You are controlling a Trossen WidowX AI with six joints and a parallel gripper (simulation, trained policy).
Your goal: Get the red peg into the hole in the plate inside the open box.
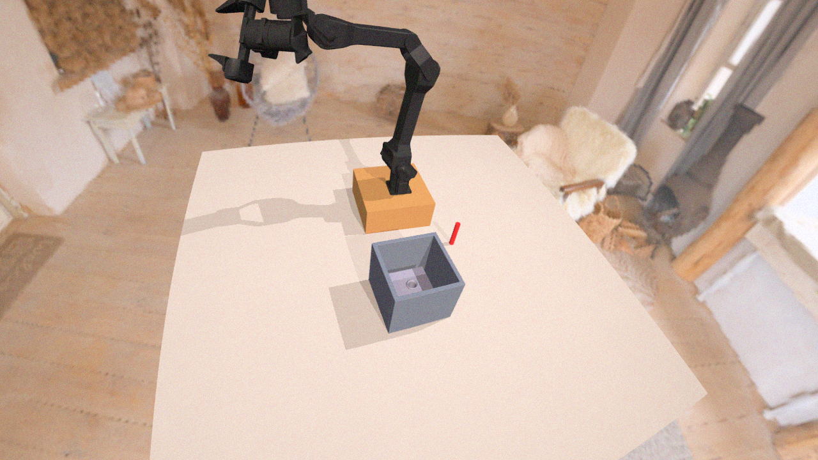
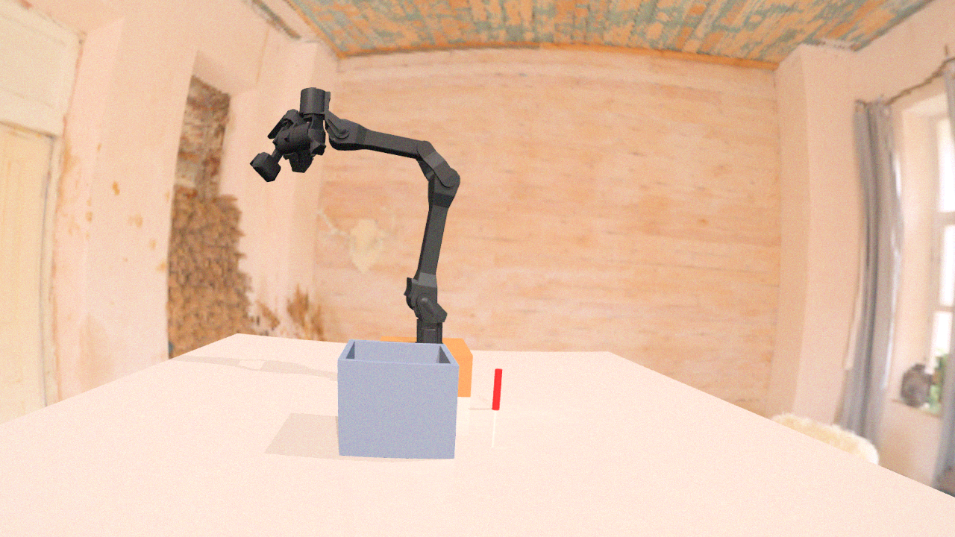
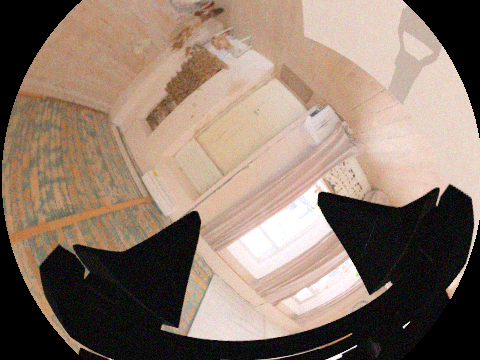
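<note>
My gripper tip is 190 mm short of the red peg, 570 mm to the right of it and 480 mm above it. From my gripper tip the other things lie so: pale plate: 350 mm ahead, 400 mm to the left, 470 mm below.
</note>
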